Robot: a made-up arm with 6 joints. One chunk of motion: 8 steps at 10 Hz.
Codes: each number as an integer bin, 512 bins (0 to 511) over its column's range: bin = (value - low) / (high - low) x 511, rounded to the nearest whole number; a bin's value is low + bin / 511 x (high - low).
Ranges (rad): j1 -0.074..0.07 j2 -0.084..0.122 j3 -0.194..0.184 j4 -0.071..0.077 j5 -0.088..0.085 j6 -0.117..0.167
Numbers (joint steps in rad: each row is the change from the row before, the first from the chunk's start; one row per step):
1: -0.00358 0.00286 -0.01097 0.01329 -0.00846 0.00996
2: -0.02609 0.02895 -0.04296 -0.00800 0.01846 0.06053
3: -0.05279 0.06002 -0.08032 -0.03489 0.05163 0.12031
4: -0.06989 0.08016 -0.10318 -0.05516 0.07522 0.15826
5: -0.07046 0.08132 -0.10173 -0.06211 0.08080 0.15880
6: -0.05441 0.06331 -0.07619 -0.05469 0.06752 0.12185
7: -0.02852 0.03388 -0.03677 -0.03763 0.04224 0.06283
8: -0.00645 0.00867 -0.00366 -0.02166 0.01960 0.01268
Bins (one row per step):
1: 250 215 247 291 235 228
2: 170 280 204 218 314 319
3: 75 357 154 125 412 427
4: 15 407 123 55 482 495
5: 13 410 125 31 499 496
6: 70 365 159 56 459 430
7: 161 292 213 115 385 324
8: 240 230 257 170 318 233

